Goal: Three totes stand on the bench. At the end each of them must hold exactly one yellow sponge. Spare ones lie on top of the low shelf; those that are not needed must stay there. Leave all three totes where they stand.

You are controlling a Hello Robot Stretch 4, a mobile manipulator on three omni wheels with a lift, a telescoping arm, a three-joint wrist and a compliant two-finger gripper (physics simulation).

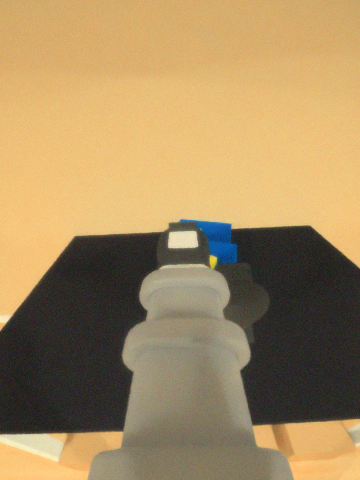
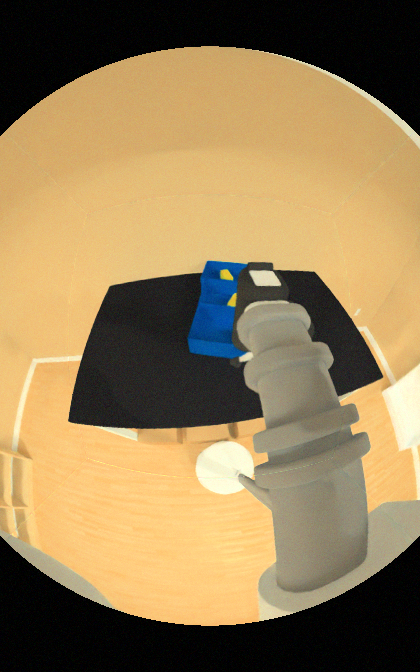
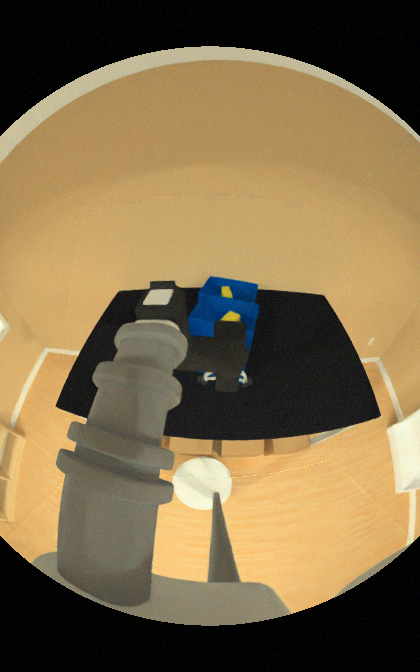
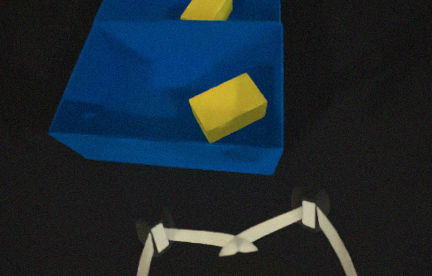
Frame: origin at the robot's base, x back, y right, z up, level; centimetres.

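Seen in the pictures: gripper, fingertip midpoint: (image 4: 231, 211).
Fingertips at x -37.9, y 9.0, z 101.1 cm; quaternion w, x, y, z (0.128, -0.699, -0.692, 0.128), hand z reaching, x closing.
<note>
A point is followed by its place in that frame.
Three blue totes stand in a row on the black bench (image 1: 60, 325) @(x -49.0, y -46.6, z 88.6 cm) (image 2: 140, 380) (image 3: 310, 380). The far tote (image 1: 215, 230) @(x -104.7, y 19.2, z 93.1 cm) (image 2: 210, 269) (image 3: 245, 291) holds one yellow sponge (image 2: 226, 274) (image 3: 226, 291). The middle tote (image 1: 225, 253) @(x -83.6, y 21.0, z 92.5 cm) (image 2: 214, 292) (image 3: 210, 307) holds one sponge (image 1: 213, 261) @(x -76.9, y 13.9, z 93.3 cm) (image 2: 232, 300) (image 3: 231, 316) (image 4: 207, 9) @(x -75.3, y 10.8, z 93.4 cm). The front tote (image 2: 210, 327) (image 4: 165, 65) @(x -67.7, y 1.3, z 88.9 cm) holds one sponge (image 4: 227, 107) @(x -53.7, y 10.9, z 93.4 cm) near its right front corner. My gripper (image 3: 224, 379) (image 4: 231, 211) @(x -37.9, y 9.0, z 101.1 cm) is open and empty, above the bench in front of the front tote. No spare sponges show.
The telescoping arm (image 1: 185, 400) @(x -12.9, y 0.1, z 140.7 cm) (image 2: 320, 510) (image 3: 110, 525) reaches over the bench. Tan boxes (image 2: 207, 433) (image 3: 242, 448) show below its front edge. A tan compartmented unit (image 2: 22, 480) stands at the left, a white block (image 2: 407, 410) (image 3: 407, 455) at the right.
</note>
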